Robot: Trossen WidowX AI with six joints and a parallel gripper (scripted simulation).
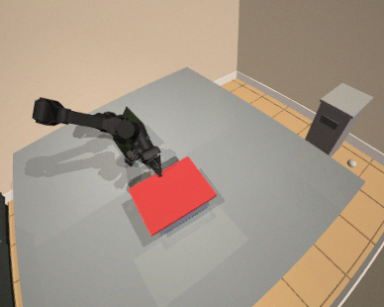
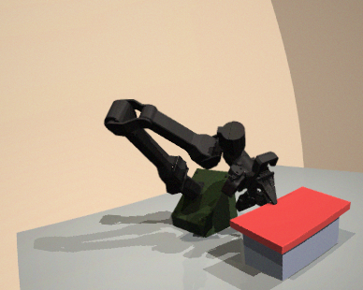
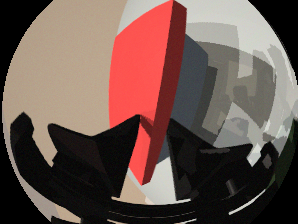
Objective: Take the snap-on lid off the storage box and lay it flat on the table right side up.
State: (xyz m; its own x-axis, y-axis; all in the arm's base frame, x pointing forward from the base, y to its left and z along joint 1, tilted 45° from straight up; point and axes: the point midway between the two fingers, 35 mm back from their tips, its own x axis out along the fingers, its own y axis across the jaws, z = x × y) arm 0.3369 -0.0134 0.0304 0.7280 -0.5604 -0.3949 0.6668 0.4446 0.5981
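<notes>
My gripper tip is now 80 mm short of the red lid and 10 mm to the left of it. The rest, counted from my gripper tip: storage box 70 mm ahead, 60 mm below, 10 mm to the right.
</notes>
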